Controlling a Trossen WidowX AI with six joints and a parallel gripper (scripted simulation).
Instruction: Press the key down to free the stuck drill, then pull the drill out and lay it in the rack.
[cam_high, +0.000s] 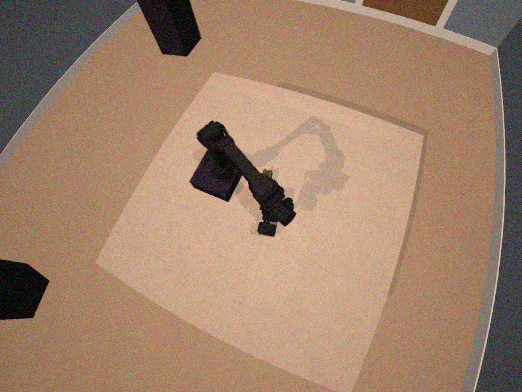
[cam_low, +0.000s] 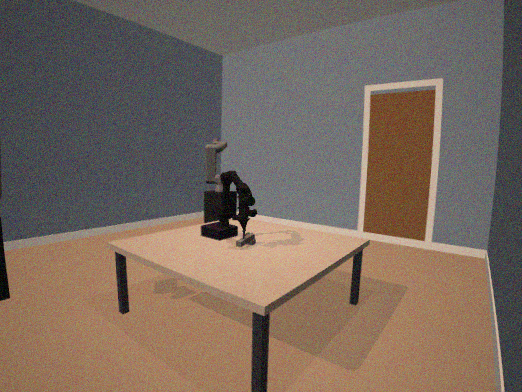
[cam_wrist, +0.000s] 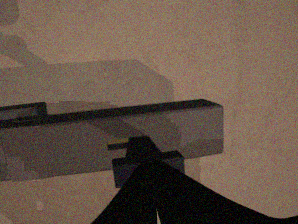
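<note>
Now: gripper tip 7 cm above the drill, 6 cm to the right of it and 1 cm past it. The rest, counted from my gripper tip: dark block (19 cm to the left, 11 cm behind, 10 cm below).
</note>
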